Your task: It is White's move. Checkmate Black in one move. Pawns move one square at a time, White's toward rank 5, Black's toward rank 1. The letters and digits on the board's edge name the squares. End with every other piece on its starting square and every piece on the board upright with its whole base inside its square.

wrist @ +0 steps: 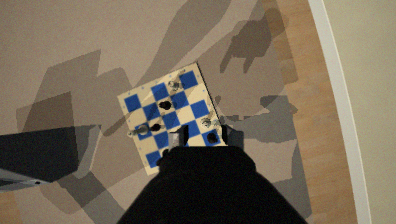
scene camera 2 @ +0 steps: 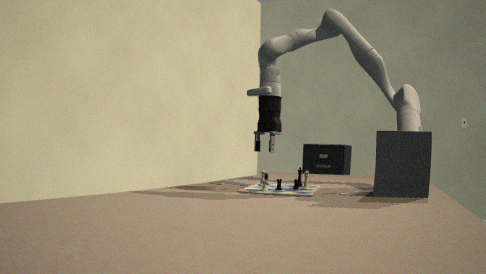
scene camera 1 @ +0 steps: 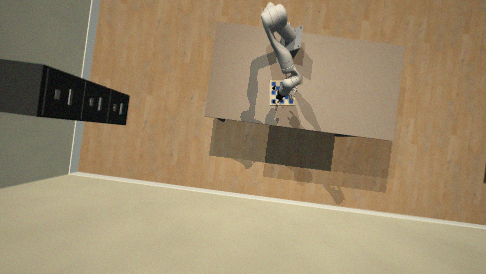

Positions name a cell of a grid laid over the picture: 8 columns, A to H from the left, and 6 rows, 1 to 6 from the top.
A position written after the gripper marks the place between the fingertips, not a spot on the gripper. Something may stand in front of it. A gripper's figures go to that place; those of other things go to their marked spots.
Labels:
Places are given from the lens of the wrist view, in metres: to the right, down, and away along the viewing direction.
gripper (wrist: E4): 0.01, 0.03, 0.18
chessboard (wrist: D3): -0.02, -0.02, 0.30

